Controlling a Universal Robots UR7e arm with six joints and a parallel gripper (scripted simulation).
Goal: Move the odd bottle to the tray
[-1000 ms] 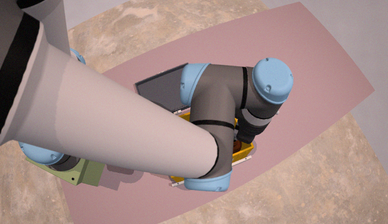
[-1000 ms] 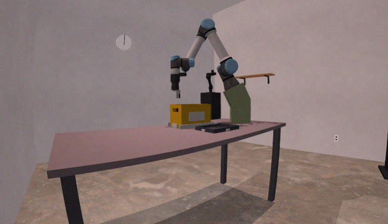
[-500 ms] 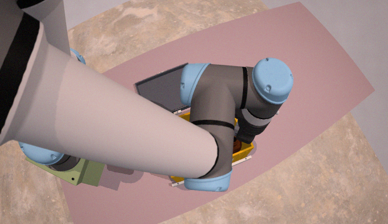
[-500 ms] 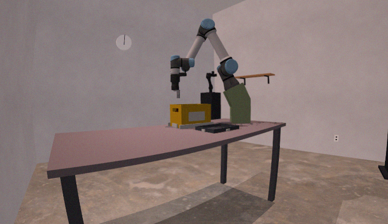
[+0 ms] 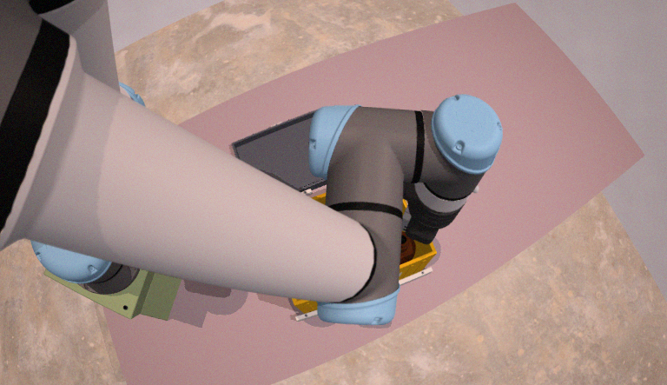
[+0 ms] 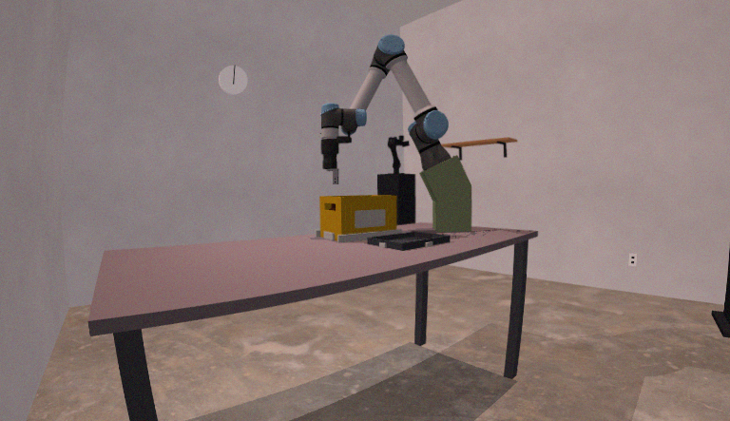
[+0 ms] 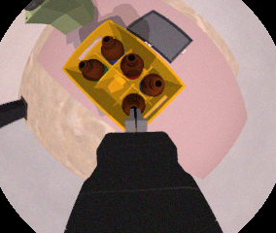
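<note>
Now: the glass bottle 160 mm below my hand. Also, from my hand: dark tray (70 mm behind, 330 mm to the left, 230 mm below); crate (80 mm behind, 50 mm to the left, 160 mm below).
</note>
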